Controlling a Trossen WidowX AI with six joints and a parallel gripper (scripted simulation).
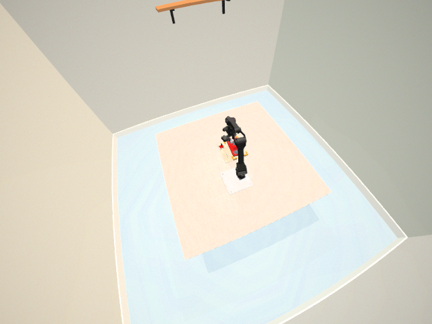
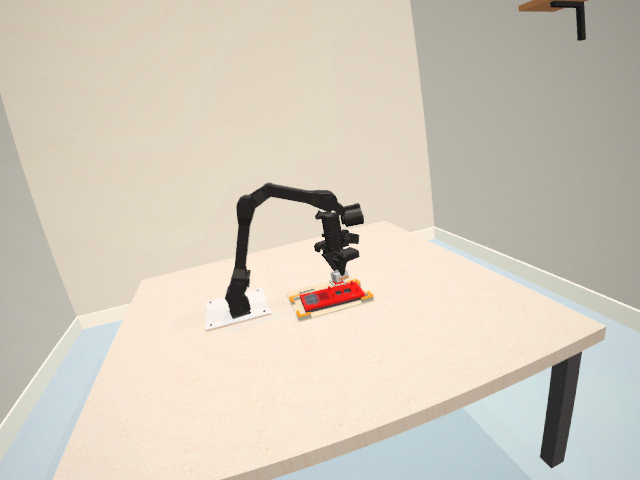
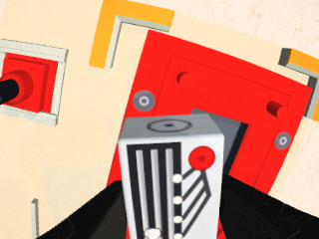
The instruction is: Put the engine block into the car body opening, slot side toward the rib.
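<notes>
The plate lies 7 cm below my gripper tip and 5 cm behind it. From my gripper tip the other things lie so: engine block 1 cm below.
</notes>
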